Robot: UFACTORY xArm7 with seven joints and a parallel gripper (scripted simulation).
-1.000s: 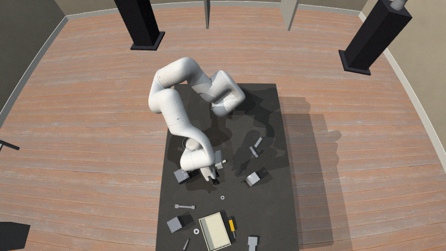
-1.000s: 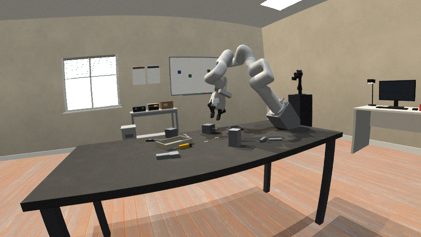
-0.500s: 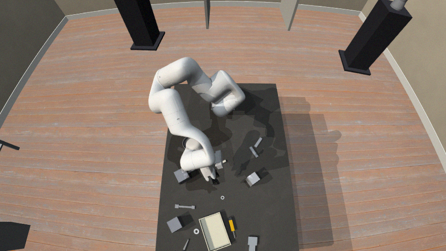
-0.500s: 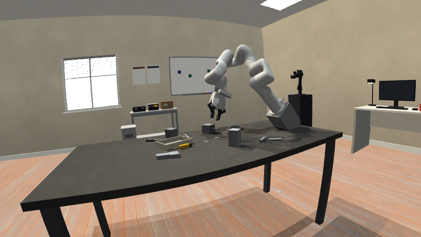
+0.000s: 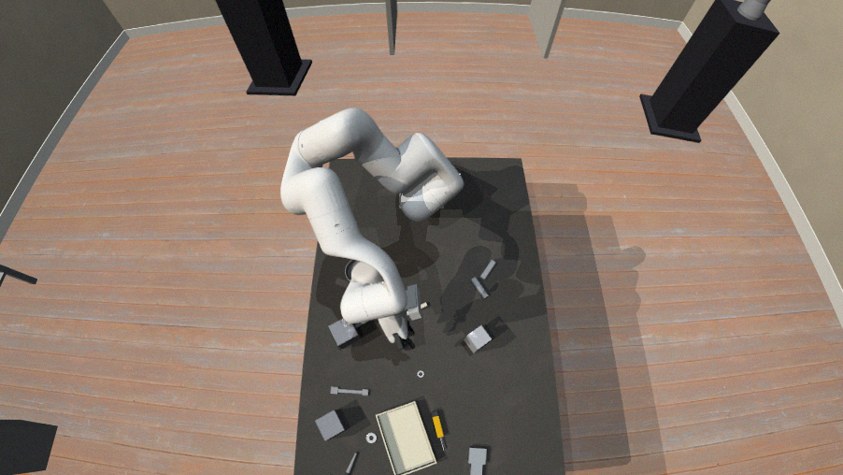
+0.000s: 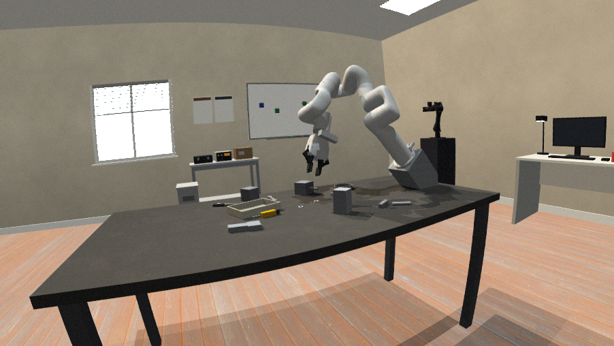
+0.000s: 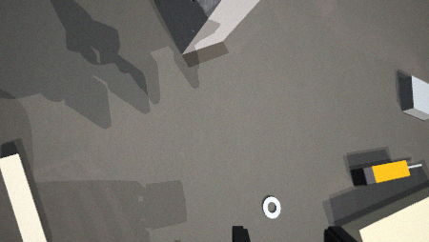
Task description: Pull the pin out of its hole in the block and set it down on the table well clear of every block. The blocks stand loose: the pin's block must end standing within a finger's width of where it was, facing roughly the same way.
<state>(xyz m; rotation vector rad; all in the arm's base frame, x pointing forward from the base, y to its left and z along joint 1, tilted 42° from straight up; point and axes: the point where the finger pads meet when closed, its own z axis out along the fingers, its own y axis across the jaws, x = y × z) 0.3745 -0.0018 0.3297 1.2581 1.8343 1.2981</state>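
Now: the grey bar 130 mm behind my hand, 80 mm to the right of it and 140 mm below it. The rest, counted from my hand: yellow tool: 230 mm ahead, 120 mm to the left, 140 mm below; then cream bar: 120 mm behind, 10 mm to the left, 140 mm below; then taller grey block: 40 mm behind, 200 mm to the left, 90 mm below.
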